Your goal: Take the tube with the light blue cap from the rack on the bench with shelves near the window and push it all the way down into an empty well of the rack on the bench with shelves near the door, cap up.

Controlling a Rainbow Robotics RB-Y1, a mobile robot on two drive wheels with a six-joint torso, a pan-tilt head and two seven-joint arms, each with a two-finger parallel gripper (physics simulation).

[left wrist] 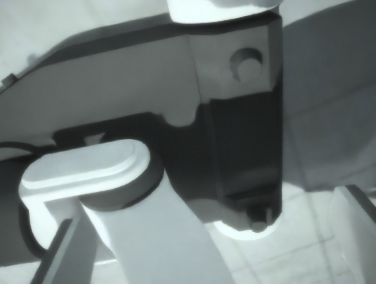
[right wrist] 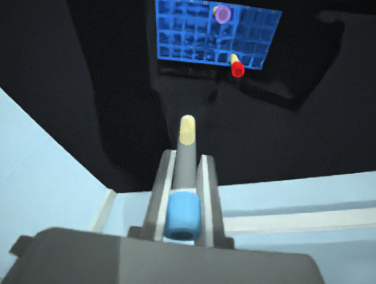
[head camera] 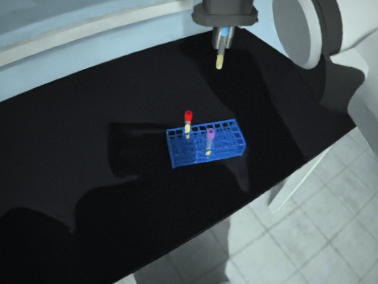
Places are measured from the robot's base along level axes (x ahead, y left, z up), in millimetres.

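Pixels of known places: left gripper, fingertip midpoint: (left wrist: 208, 218); right gripper, fingertip midpoint: (right wrist: 187, 161) (head camera: 220, 46).
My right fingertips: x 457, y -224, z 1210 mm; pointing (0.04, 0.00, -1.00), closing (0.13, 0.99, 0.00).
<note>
Ahead of a thing's pixels: the offset from my right fingertips to its top centre. "*": to the spot under its first point. Level surfaces: height alone.
My right gripper (head camera: 222, 44) (right wrist: 187, 161) is shut on the tube with the light blue cap {0 mm ahead, 1 mm right, 51 mm up} (head camera: 220, 61) (right wrist: 187, 131). The cap is up between the fingers and the yellow tip points down, above the dark bench top, behind and to the right of the blue rack {45 mm back, 30 mm left, 238 mm down} (head camera: 225, 153) (right wrist: 190, 61) in the head view. A red-capped tube {9 mm back, 70 mm left, 176 mm down} (head camera: 188, 116) (right wrist: 237, 69) stands in the rack's back row, left of its middle in the head view. A purple-capped tube {78 mm back, 33 mm left, 176 mm down} (head camera: 210, 134) (right wrist: 222, 14) stands nearer its front. My left gripper (left wrist: 208, 218) is open, its fingers wide apart at the lower edge.
The dark bench top {295 mm down} (head camera: 80, 145) (right wrist: 280, 140) carries the rack; its front edge runs diagonally to the right in the head view. A pale bench leg {* 60 mm back, 523 mm right, 761 mm down} (head camera: 300, 180) and floor tiles lie beyond that edge. A pale blue wall and light rail (head camera: 100, 30) border the back.
</note>
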